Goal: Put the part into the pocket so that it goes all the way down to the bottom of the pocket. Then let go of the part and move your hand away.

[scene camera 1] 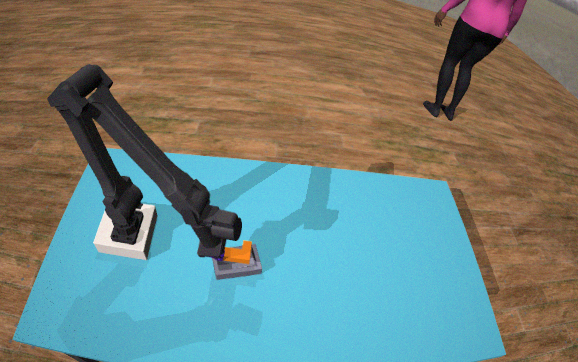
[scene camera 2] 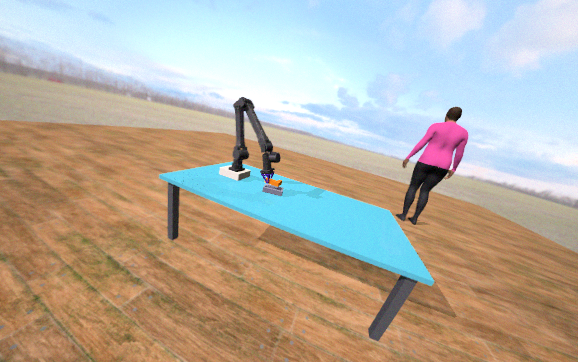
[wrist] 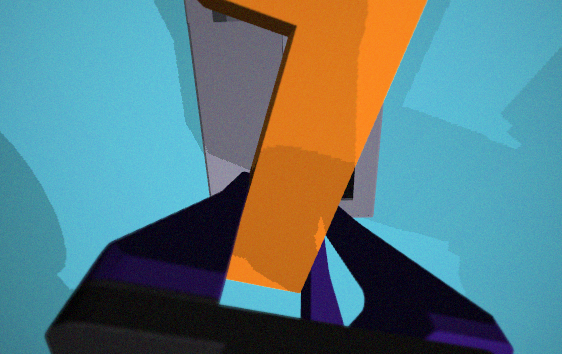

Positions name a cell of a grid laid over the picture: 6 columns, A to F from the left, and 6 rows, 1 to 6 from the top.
Labels:
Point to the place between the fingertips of my gripper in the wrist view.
C4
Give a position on a grey pocket block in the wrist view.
At C2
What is my gripper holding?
An orange part.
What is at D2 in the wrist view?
An orange part.

